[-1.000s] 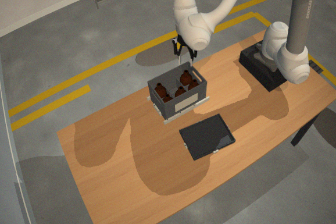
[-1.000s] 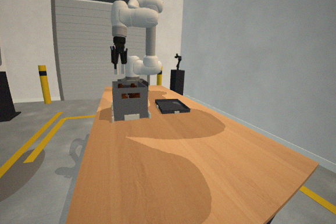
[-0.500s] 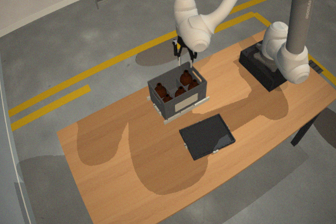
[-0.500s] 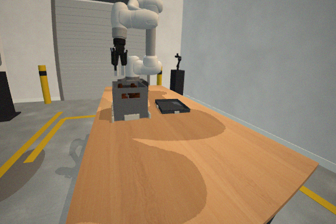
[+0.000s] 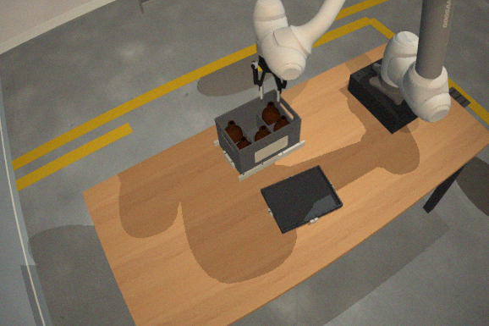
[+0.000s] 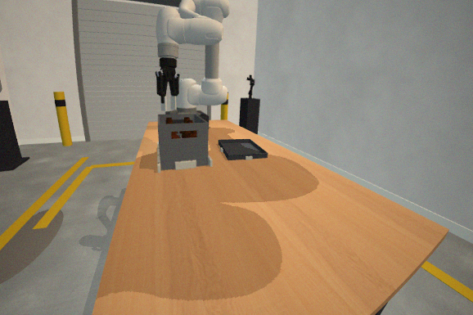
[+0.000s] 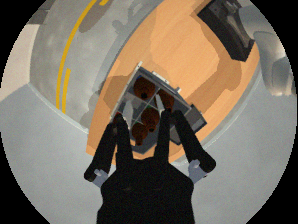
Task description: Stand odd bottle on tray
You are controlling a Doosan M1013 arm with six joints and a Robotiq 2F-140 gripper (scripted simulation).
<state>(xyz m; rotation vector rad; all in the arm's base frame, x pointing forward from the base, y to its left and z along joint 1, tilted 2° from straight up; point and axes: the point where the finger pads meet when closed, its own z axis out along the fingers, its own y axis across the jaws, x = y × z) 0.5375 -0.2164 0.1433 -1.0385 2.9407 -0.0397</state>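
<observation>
Right now my hand is 90 mm short of the grey crate, 30 mm to the right of it and 150 mm above it. Round my hand: dark tray: 120 mm ahead, 330 mm to the left, 220 mm below; then glass bottle: 100 mm ahead, 70 mm to the left, 140 mm below.
</observation>
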